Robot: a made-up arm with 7 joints.
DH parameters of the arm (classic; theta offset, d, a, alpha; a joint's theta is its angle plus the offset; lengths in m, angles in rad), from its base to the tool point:
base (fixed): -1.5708 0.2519 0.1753 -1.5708
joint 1: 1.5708 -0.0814 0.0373 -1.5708
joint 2: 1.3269 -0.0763 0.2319 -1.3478
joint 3: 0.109 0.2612 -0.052 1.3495
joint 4: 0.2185 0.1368 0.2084 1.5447
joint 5: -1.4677 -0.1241 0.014 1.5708
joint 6: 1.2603 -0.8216 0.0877 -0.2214
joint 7: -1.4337 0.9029 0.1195 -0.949
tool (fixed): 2.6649 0.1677 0 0
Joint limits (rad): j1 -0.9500..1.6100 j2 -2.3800..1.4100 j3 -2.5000..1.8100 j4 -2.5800..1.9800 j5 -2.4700..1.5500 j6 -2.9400..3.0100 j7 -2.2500..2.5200
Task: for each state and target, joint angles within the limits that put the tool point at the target. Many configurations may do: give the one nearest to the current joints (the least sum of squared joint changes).
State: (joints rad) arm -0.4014 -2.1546 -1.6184 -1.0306 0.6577 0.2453 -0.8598
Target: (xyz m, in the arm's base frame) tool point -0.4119 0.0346 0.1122
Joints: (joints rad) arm 0.5401 -1.4932 -1.4132 -1.0354 0.1472 0.4335 -1.6461
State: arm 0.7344 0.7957 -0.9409 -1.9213 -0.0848 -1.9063 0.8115
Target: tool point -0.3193 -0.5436 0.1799
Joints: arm 1.0801 0.8142 -0.9217 -1.9676 -0.0462 -1.9070 1.0135
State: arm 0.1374 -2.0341 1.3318 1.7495 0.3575 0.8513 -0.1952
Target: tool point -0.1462 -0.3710 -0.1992
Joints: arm -0.3820 -1.8381 1.4619 1.7464 0.5783 0.6511 -0.2214
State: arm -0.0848 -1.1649 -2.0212 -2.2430 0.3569 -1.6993 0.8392
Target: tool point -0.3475 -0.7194 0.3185
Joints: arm -0.7751 -0.9492 -1.6963 -2.5357 0.7223 -1.4655 1.0520
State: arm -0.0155 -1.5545 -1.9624 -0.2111 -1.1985 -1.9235 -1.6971
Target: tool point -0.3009 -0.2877 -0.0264
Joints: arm -0.0522 -2.0637 -2.0837 -0.2477 -0.8938 -2.0621 -1.9149
